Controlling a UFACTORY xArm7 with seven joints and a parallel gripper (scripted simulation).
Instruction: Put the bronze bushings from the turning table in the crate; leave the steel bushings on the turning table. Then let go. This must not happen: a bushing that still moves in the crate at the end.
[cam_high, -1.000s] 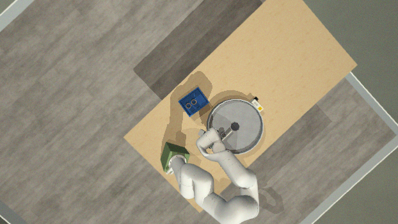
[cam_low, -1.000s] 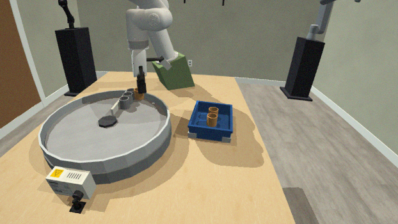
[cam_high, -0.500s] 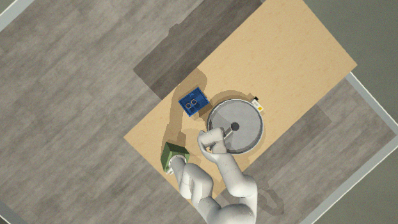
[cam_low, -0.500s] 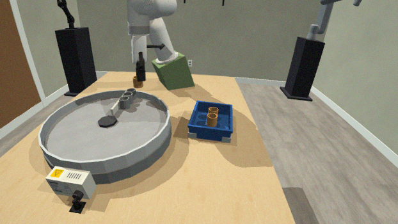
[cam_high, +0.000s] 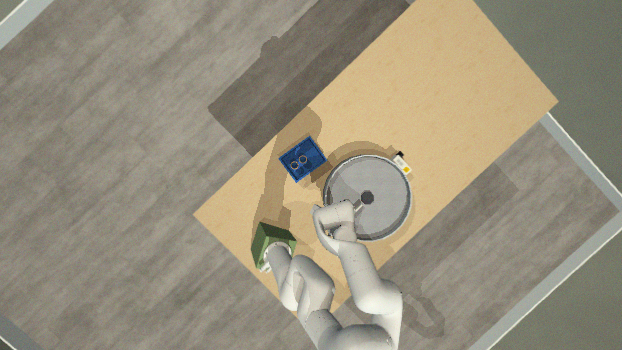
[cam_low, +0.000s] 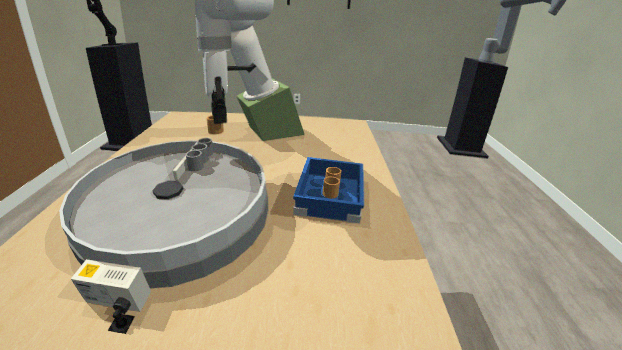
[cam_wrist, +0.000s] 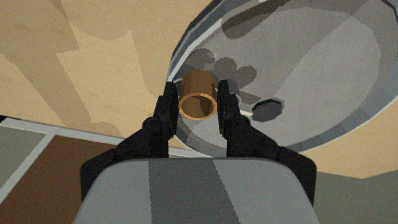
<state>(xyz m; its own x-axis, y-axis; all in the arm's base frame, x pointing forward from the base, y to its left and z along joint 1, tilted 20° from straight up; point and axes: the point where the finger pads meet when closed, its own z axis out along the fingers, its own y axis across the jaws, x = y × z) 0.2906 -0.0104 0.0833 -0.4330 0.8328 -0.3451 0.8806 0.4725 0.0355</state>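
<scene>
My hand is 60 mm short of the blue crate, 290 mm to the right of it and 150 mm above it. The rest, counted from my hand: grey turning table 180 mm ahead, 60 mm to the right, 120 mm below.
</scene>
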